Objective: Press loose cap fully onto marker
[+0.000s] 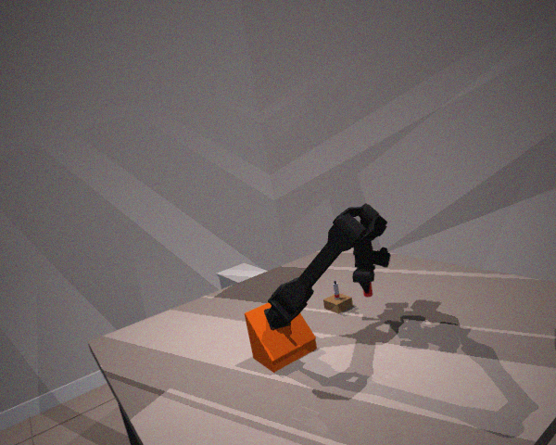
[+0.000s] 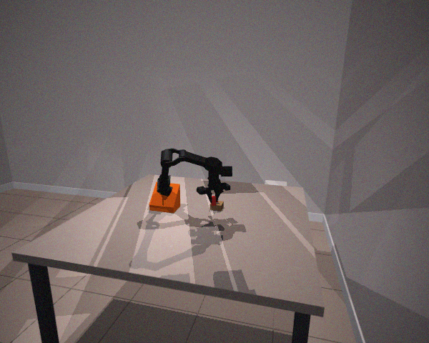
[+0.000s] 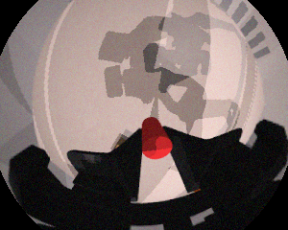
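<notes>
Right now my gripper tip is 140 mm to the right of the holder block, 70 mm above it and 30 mm past it. From my gripper tip the other things lie so: red marker cap (10 mm above).
</notes>
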